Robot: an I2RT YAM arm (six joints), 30 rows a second.
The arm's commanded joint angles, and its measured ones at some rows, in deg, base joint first. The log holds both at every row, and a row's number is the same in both.
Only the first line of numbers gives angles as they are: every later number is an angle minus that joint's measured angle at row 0.
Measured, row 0:
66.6, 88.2, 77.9, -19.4, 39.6, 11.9
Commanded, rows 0 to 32:
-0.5, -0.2, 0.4, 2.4, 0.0, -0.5
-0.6, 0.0, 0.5, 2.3, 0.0, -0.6
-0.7, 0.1, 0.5, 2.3, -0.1, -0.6
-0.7, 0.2, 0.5, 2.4, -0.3, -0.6
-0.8, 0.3, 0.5, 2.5, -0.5, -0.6
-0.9, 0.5, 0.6, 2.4, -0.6, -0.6
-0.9, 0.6, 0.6, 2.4, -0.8, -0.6
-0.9, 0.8, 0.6, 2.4, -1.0, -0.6
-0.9, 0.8, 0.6, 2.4, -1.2, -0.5
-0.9, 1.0, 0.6, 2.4, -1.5, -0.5
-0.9, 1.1, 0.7, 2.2, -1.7, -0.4
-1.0, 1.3, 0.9, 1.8, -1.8, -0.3
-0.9, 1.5, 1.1, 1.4, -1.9, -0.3
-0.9, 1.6, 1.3, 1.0, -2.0, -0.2
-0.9, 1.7, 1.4, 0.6, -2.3, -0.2
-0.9, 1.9, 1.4, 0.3, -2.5, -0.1
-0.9, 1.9, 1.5, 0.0, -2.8, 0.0
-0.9, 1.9, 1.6, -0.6, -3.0, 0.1
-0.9, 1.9, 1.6, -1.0, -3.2, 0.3
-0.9, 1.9, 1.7, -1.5, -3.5, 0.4
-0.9, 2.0, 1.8, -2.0, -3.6, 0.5
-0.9, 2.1, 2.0, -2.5, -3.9, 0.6
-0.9, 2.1, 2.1, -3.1, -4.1, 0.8
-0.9, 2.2, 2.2, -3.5, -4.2, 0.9
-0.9, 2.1, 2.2, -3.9, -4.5, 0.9
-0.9, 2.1, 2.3, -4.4, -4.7, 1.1
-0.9, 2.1, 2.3, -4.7, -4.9, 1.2
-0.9, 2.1, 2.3, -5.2, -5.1, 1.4
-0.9, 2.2, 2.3, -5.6, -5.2, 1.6
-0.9, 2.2, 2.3, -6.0, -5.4, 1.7
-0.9, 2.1, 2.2, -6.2, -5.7, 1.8
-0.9, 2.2, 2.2, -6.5, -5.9, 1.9
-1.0, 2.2, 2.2, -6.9, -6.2, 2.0
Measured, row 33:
-0.7, 1.1, 0.7, -4.0, -4.0, 0.7
